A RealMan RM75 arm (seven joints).
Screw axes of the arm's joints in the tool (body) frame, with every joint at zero. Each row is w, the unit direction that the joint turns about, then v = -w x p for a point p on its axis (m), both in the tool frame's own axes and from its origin. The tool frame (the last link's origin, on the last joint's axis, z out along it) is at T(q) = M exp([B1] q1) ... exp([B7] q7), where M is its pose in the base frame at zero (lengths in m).
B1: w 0 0 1 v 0 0 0
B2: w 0 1 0 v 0.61 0 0
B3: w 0 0 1 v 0 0 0
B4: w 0 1 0 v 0.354 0 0
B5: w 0 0 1 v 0 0 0
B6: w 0 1 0 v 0.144 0 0
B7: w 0 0 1 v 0 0 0
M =
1 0 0 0
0 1 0 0
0 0 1 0.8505
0 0 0 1
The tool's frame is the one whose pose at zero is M.
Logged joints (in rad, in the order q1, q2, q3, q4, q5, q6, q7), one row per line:
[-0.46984, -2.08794, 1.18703, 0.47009, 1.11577, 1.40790, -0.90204]
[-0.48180, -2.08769, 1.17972, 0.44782, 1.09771, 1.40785, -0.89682]
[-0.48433, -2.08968, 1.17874, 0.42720, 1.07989, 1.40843, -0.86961]
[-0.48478, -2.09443, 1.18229, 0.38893, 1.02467, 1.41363, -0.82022]
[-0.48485, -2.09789, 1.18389, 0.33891, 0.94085, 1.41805, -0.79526]
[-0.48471, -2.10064, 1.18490, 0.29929, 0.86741, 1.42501, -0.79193]
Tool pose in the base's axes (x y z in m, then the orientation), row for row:
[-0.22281, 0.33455, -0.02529, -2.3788, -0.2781, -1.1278]
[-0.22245, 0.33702, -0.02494, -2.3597, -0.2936, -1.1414]
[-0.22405, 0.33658, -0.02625, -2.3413, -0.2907, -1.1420]
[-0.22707, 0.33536, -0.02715, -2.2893, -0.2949, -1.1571]
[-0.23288, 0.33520, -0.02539, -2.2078, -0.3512, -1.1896]
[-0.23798, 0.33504, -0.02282, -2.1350, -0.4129, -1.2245]
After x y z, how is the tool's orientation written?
As a rotation vector, in radians.
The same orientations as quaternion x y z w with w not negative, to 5 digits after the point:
[-0.87128, -0.10186, -0.41308, 0.24466]
[-0.86637, -0.10780, -0.41907, 0.24932]
[-0.86316, -0.10717, -0.42102, 0.25730]
[-0.85216, -0.10977, -0.43071, 0.27616]
[-0.83170, -0.13230, -0.44813, 0.29992]
[-0.81126, -0.15689, -0.46529, 0.31740]

